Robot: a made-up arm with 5 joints. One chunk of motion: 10 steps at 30 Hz.
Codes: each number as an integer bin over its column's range. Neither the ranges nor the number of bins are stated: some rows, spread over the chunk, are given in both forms.
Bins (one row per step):
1: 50 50 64 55 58
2: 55 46 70 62 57
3: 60 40 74 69 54
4: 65 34 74 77 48
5: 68 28 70 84 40
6: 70 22 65 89 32
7: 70 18 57 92 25
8: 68 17 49 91 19
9: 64 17 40 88 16
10: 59 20 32 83 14
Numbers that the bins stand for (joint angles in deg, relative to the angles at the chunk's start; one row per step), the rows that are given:
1: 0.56 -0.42 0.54 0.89 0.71
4: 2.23 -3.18 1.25 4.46 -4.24
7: 2.79 -5.93 0.04 6.89 -15.64
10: 1.56 -5.59 -1.74 5.43 -21.09
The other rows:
2: 1.11 -1.11 0.96 2.03 0.22
3: 1.67 -2.15 1.25 3.16 -1.27
5: 2.57 -4.21 0.96 5.59 -8.21
6: 2.79 -5.24 0.61 6.40 -12.17
8: 2.57 -6.10 -0.53 6.72 -18.61
9: 2.12 -6.10 -1.17 6.24 -20.09

